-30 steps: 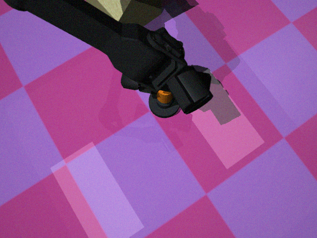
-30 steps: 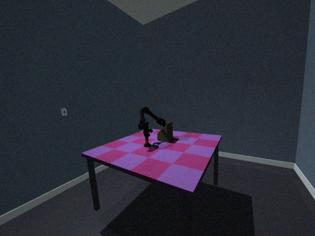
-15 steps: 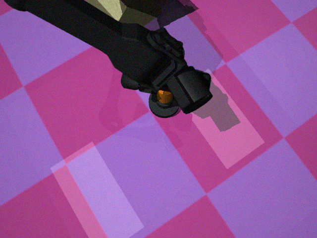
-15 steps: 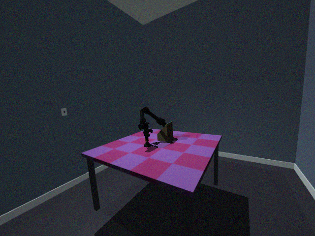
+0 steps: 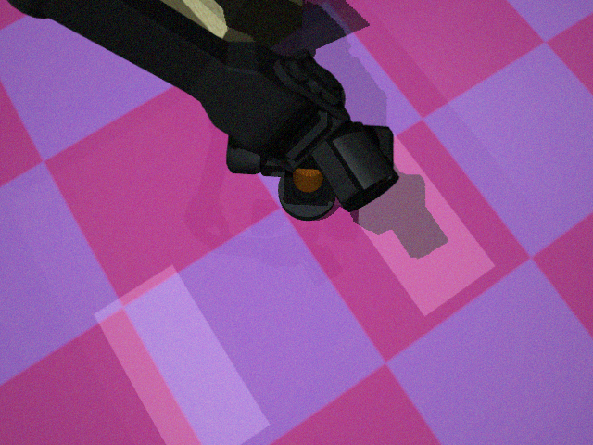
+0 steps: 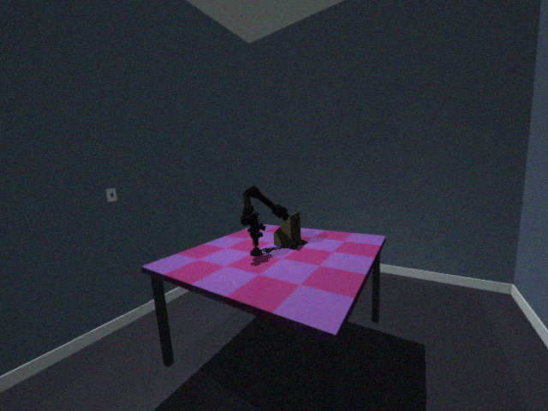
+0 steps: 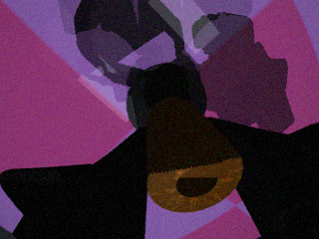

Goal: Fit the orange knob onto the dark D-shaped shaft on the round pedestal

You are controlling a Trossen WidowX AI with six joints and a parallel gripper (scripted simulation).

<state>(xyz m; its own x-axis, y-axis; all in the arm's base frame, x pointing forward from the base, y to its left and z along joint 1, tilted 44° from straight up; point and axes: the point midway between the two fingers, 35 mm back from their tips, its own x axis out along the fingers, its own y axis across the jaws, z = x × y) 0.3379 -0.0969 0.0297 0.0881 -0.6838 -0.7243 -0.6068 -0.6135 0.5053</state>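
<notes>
My gripper tip is now 20 mm below the orange knob. From my gripper tip the other things lie so: dark round pedestal 40 mm below.
</notes>
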